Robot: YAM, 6 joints.
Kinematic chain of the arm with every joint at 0, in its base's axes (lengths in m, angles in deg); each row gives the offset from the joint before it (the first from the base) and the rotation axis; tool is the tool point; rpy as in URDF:
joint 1: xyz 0 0 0.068 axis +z
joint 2: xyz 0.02 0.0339 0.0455 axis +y
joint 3: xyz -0.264 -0.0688 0 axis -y
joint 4: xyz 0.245 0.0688 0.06 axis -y
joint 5: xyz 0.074 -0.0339 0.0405 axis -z
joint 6: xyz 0.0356 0 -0.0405 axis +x
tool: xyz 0 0 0 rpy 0 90 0
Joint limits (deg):
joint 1: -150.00..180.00
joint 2: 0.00..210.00
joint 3: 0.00..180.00
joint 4: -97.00..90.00
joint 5: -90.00..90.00
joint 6: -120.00..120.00
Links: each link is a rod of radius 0.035 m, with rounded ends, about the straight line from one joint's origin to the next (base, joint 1, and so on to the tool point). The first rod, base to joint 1, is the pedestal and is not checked.
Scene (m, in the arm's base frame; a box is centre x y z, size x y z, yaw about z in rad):
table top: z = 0
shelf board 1: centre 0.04 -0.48 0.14 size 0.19 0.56 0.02 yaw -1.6
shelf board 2: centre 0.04 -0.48 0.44 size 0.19 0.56 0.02 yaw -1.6
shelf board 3: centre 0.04 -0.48 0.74 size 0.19 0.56 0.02 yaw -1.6
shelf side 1: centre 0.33 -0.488 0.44 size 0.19 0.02 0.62 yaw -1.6
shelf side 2: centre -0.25 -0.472 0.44 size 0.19 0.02 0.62 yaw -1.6
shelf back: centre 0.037 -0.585 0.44 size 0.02 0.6 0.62 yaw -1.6
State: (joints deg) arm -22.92 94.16 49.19 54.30 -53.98 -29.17
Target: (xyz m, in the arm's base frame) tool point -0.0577 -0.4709 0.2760
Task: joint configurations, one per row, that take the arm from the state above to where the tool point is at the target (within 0.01 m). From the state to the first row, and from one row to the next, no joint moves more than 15 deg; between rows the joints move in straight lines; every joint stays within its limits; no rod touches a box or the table.
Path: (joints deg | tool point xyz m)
1: -35.76 98.15 54.64 53.82 -52.25 -29.17 | 0.3172 -0.1938 0.2668
2: -48.60 102.15 60.08 53.35 -50.51 -29.17 | 0.2801 -0.2762 0.2709
3: -61.44 106.14 65.53 52.87 -48.78 -29.17 | 0.2213 -0.3505 0.2739
4: -74.27 110.13 70.98 52.39 -47.04 -29.17 | 0.1428 -0.4111 0.2757
5: -87.11 114.13 76.42 51.91 -45.31 -29.17 | 0.0482 -0.4526 0.2763
6: -99.95 118.12 81.87 51.44 -43.57 -29.17 | -0.0577 -0.4709 0.2760

